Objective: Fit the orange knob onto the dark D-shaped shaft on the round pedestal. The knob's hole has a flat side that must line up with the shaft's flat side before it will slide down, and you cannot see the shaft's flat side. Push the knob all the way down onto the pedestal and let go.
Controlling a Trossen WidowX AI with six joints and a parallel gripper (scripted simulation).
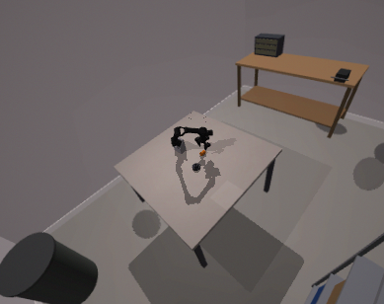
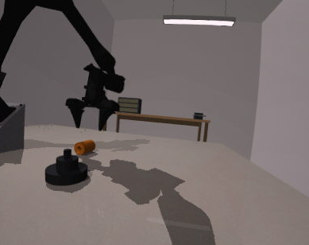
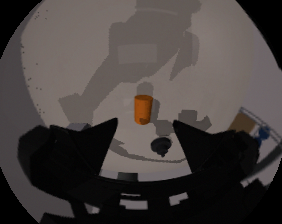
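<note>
The orange knob is 1 cm to the right of my gripper tip and 6 cm below it. Round my gripper tip: dark shaft (7 cm ahead, 19 cm to the right, 5 cm below).
</note>
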